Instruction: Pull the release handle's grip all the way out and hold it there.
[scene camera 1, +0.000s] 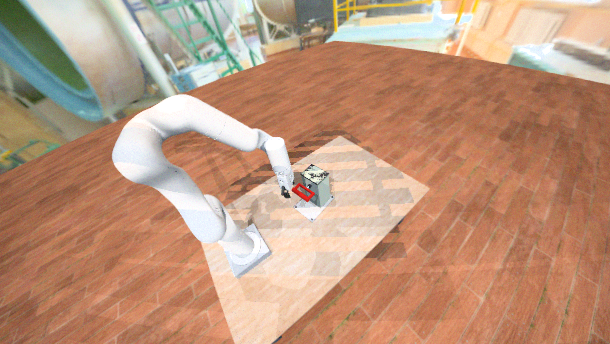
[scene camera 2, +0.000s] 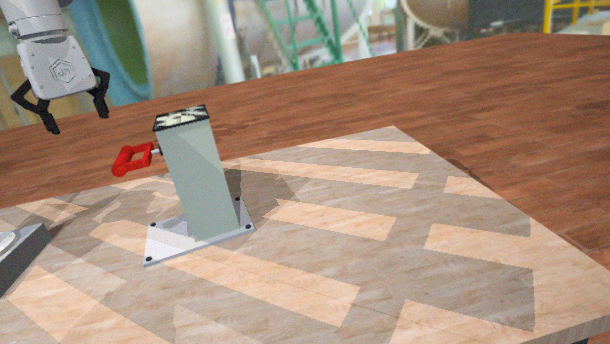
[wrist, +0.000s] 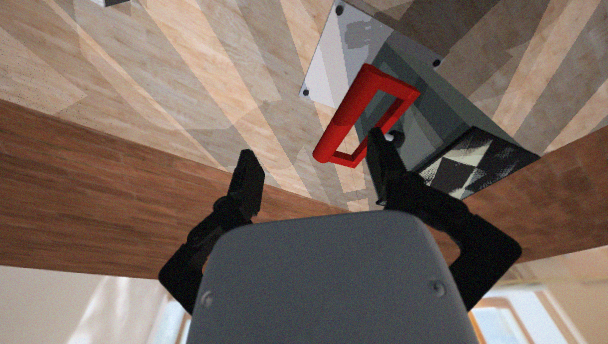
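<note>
The release handle's red rectangular grip (scene camera 1: 300, 195) (scene camera 2: 122, 161) (wrist: 347, 115) stands out from the side of a grey-green post (scene camera 1: 324, 192) (scene camera 2: 197, 180) on a short light rod (scene camera 2: 156, 151) (wrist: 389, 137). The post leans in scene camera 2 and has a black-and-white patterned top (scene camera 1: 315, 174) (scene camera 2: 181, 117) (wrist: 480, 160). My gripper (scene camera 1: 286, 193) (scene camera 2: 79, 124) (wrist: 310, 152) is open and empty. In scene camera 2 it hangs above and left of the grip, apart from it. In the wrist view the right finger covers part of the grip's inner bar near the rod.
The post stands on a bolted light base plate (scene camera 1: 312, 214) (scene camera 2: 165, 245) (wrist: 320, 75). The arm's mounting base (scene camera 1: 262, 252) (scene camera 2: 27, 255) stands on the same pale wooden board (scene camera 1: 280, 300) (scene camera 2: 450, 300) (wrist: 175, 75). Red-brown brick floor (scene camera 1: 475, 175) surrounds the board.
</note>
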